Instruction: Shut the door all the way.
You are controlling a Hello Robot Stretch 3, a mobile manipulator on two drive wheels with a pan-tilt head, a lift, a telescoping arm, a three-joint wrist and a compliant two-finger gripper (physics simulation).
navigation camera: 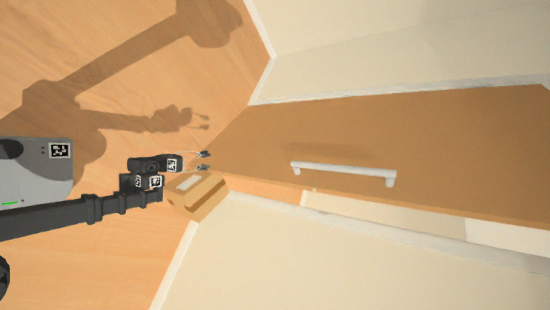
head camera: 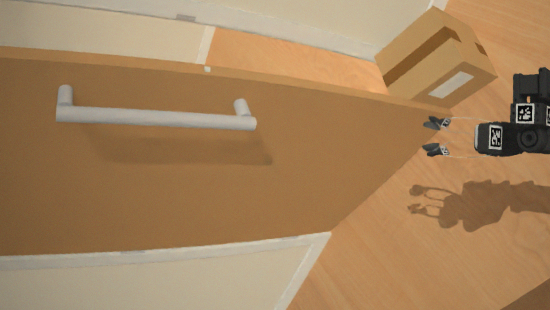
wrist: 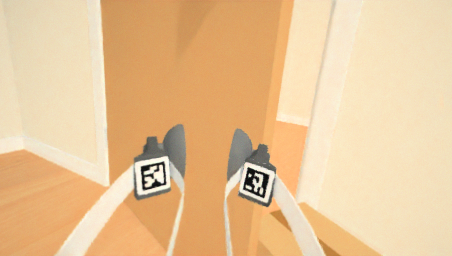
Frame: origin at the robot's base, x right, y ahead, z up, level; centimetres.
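Where they show: gripper, fingertip midpoint: [navigation camera: 209, 160] [head camera: 424, 136]; robot's base, link origin: [navigation camera: 7, 148].
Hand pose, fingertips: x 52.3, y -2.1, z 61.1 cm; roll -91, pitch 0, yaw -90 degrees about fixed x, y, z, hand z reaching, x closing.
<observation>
Things, the pixels of their top centre, and the offset from my fingertips. "pt": a spot on its surface instead. Level surfaces: height alone.
- grey bar handle, surface spot: [head camera: 155, 118] [navigation camera: 340, 168] pt dy -0.6, dx +26.9, dz +50.1 cm
- small white latch, top centre: [head camera: 204, 69] [navigation camera: 315, 189] dy -11.9, dx +28.4, dz +39.5 cm
- cardboard box, top centre: [head camera: 414, 58] [navigation camera: 209, 194] dy -27.6, dx +27.3, dz -33.2 cm
- wooden floor, surface height: dz -61.1 cm
The brown door [head camera: 310, 175] [navigation camera: 450, 140] [wrist: 200, 60] stands ajar, with a gap between its free edge and the white door frame [head camera: 280, 38] [navigation camera: 350, 224] [wrist: 330, 90]. Floor and wall show through the gap. A grey bar handle [head camera: 155, 118] [navigation camera: 345, 170] is on the door's near face, and a small white latch [head camera: 207, 69] [navigation camera: 314, 190] sits on its free edge. My gripper [head camera: 431, 136] [navigation camera: 204, 160] [wrist: 208, 145] is open and empty, pointing at the door face near its bottom end in the views. Whether the fingertips touch the door cannot be told.
A cardboard box [head camera: 425, 57] [navigation camera: 200, 195] [wrist: 337, 234] stands on the wooden floor [head camera: 360, 260] [navigation camera: 135, 55] [wrist: 45, 200] by the free-edge side of the doorway, close to the gripper. Cream walls [head camera: 150, 290] [navigation camera: 300, 270] [wrist: 405, 125] flank the door on both sides.
</observation>
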